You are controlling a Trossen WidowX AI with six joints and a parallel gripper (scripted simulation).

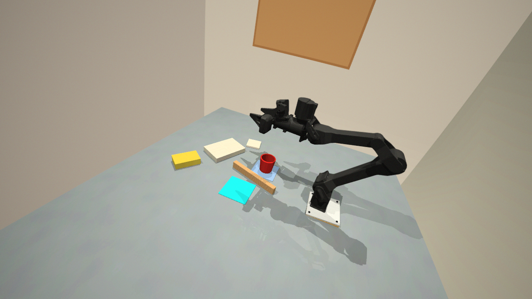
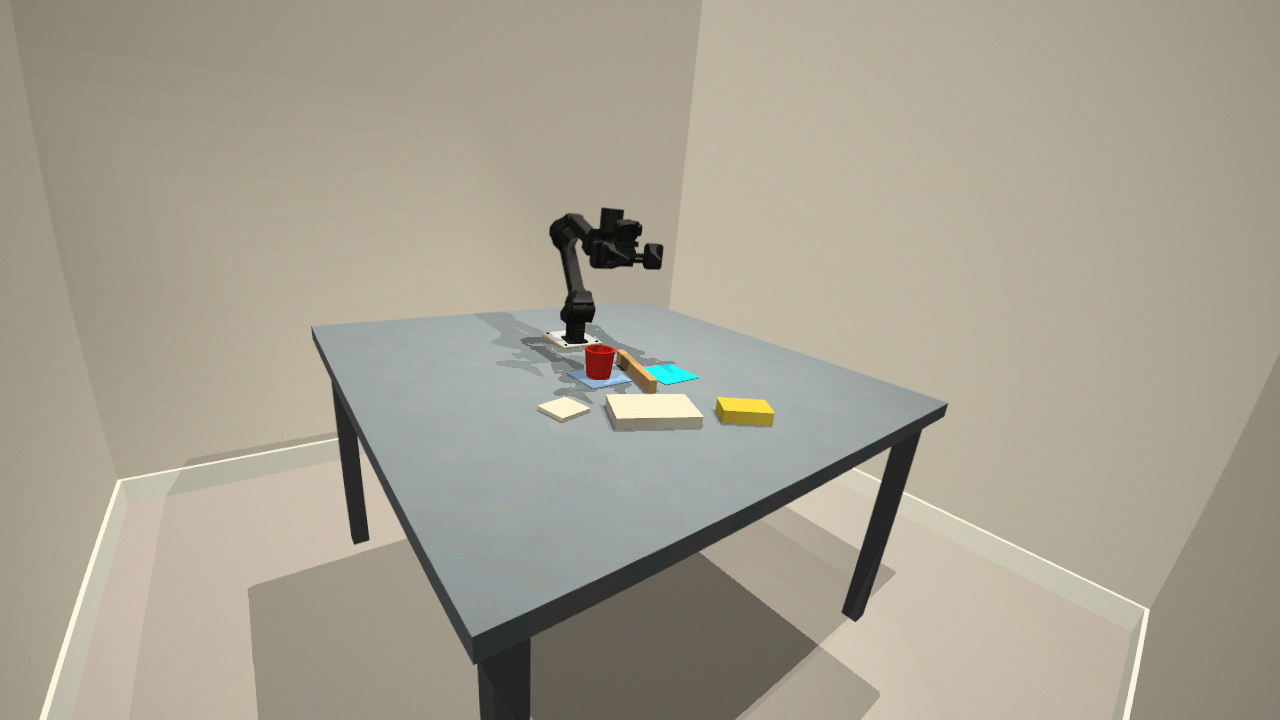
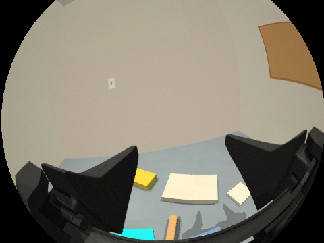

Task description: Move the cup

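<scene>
Now: the red cup 80 mm behind my gripper tip, 60 mm to the right of it and 260 mm below it. From my gripper tip the other things lie so: orange wooden bar (60 mm behind, 40 mm to the left, 290 mm below); light blue pad (80 mm behind, 50 mm to the right, 310 mm below); large cream block (170 mm ahead, 50 mm to the right, 290 mm below).
</scene>
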